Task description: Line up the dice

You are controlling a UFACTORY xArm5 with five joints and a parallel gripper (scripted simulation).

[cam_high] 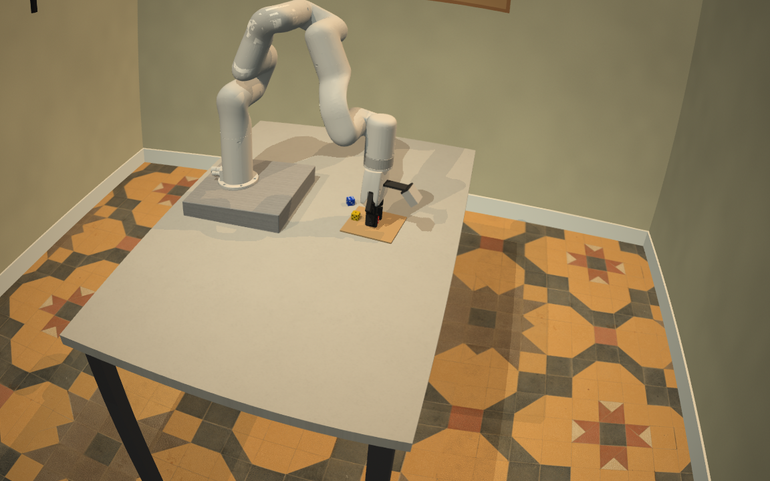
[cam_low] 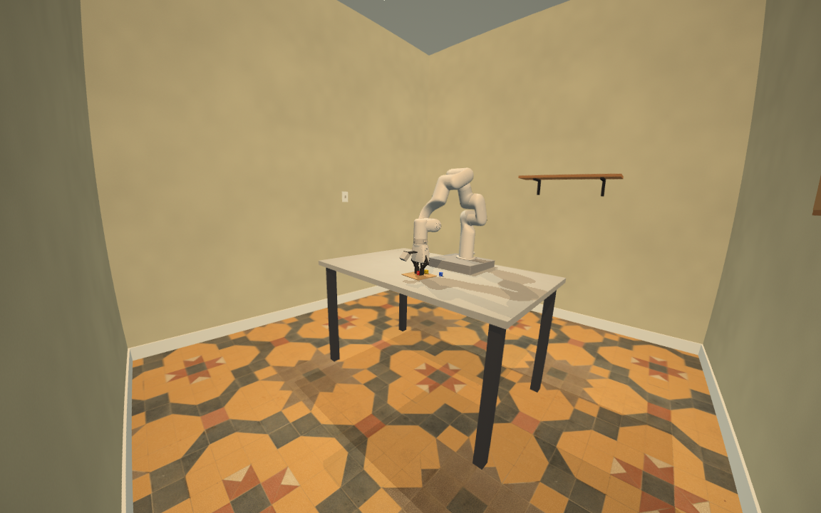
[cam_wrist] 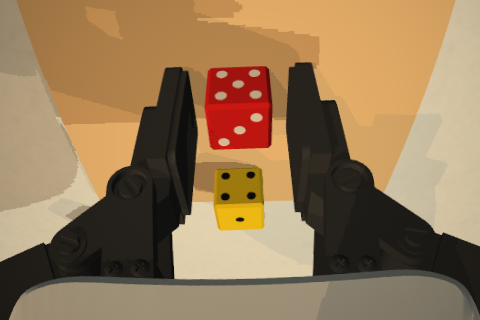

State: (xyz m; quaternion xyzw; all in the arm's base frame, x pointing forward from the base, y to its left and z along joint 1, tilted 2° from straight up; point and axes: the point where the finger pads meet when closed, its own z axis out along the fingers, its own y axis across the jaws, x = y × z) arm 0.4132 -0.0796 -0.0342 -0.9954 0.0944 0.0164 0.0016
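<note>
My gripper is now 10 mm above the red die. Also, from my hand: blue die 90 mm to the left, 80 mm behind, 20 mm below; yellow die 50 mm behind, 10 mm to the left, 10 mm below; mat 20 mm below.
</note>
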